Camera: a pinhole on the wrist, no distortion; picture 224 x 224 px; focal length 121.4 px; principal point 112.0 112.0 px. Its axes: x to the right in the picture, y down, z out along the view. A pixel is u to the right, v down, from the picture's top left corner.
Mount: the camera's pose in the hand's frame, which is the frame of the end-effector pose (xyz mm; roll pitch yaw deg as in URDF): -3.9 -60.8 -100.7 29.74 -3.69 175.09
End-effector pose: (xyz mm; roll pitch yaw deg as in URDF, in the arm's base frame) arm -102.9 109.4 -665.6 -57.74 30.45 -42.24
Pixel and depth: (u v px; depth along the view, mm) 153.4 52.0 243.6
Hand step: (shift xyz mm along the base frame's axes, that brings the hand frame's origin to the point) 13.5 174.4 -69.0
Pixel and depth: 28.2 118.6 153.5
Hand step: 96.8 -55.5 -43.8
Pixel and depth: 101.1 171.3 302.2
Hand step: 206.6 46.8 115.0
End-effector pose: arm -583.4 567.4 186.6 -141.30 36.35 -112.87
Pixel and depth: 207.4 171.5 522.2
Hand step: 493.5 373.2 -101.0
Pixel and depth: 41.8 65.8 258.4
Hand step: -85.0 -28.2 -213.7
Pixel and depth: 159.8 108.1 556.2
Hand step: 202.9 352.6 -268.1
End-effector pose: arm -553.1 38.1 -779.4 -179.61 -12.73 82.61
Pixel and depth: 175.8 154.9 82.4
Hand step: -47.0 -36.1 3.2
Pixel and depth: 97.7 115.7 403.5
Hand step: 136.8 119.5 -228.4
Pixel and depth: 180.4 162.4 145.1
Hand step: -42.7 -53.5 -74.6
